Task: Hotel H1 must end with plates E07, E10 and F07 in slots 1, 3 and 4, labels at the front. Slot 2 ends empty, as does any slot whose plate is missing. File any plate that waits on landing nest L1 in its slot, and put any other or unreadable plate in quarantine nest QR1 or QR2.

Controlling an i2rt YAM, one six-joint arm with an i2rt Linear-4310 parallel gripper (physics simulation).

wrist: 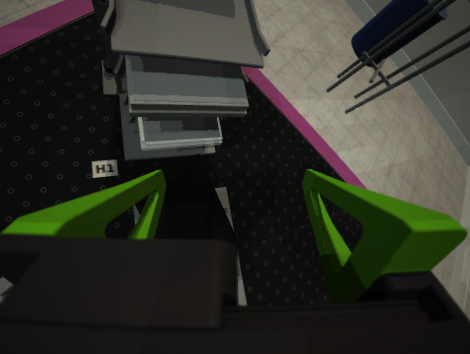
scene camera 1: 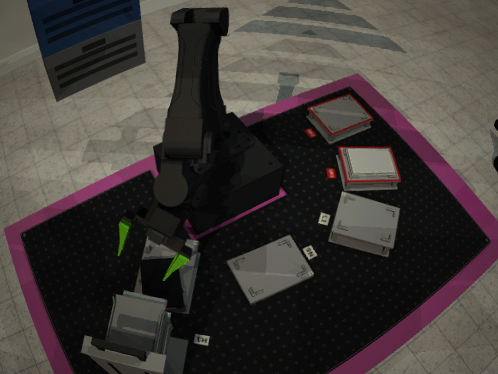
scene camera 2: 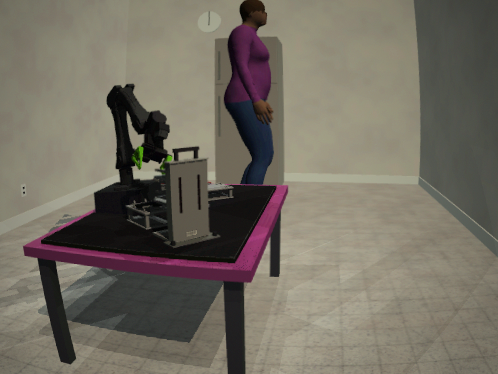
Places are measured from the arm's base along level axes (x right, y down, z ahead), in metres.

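Where they show: gripper, between the fingertips: [wrist: 234, 177] [scene camera 1: 140, 267] [scene camera 2: 152, 172]; arm's base, origin of its link: [scene camera 1: 214, 155] [scene camera 2: 127, 185].
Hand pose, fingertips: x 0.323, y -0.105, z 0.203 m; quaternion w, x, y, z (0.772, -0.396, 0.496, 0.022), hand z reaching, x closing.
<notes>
Things, the pixels of their top centre, and the offset from my fingertips. "spot": a spot on its surface instead.
- Landing nest L1, centre of its top: [scene camera 1: 368, 217] [scene camera 2: 211, 185] dx -0.518, dy +0.142, dz +0.146 m
- pale plate, centre of its top: [scene camera 1: 371, 160] dx -0.662, dy +0.143, dz +0.028 m
- red-rimmed quarantine nest, a spot on its surface: [scene camera 1: 399, 172] spot: dx -0.746, dy +0.198, dz +0.089 m
- red-rimmed nest, centre of its top: [scene camera 1: 341, 111] dx -0.737, dy +0.151, dz -0.154 m
- low flat nest, centre of its top: [scene camera 1: 270, 266] dx -0.266, dy +0.179, dz +0.082 m
- H1 tag, centre of its top: [wrist: 105, 168] [scene camera 1: 201, 339] dx -0.033, dy +0.197, dz +0.128 m
Hotel H1 [scene camera 1: 125, 356] [scene camera 2: 188, 215] [wrist: 185, 37] stands at the table's near left in scene camera 1, its open shelves toward the arm. In the wrist view its uppermost visible shelf is bare, with a clear plate [wrist: 187, 92] on a shelf below and another clear plate [wrist: 180, 131] lower; their labels cannot be read. My gripper [scene camera 1: 141, 267] [scene camera 2: 153, 159] [wrist: 234, 177] is open and empty, in front of and above the hotel's open side. Landing nest L1 [scene camera 1: 367, 220] bears no plate. A pale plate [scene camera 1: 371, 162] lies on a red-rimmed quarantine nest [scene camera 1: 399, 172]; the other red-rimmed nest [scene camera 1: 340, 115] is bare.
A low flat nest [scene camera 1: 270, 270] stands mid-table. A silver framed stand [scene camera 1: 191, 280] [scene camera 2: 147, 220] is partly under the gripper. The H1 tag [scene camera 1: 202, 340] [wrist: 104, 168] lies beside the hotel. A person [scene camera 2: 250, 65] stands behind the table. A blue bin [wrist: 392, 30] is on the floor.
</notes>
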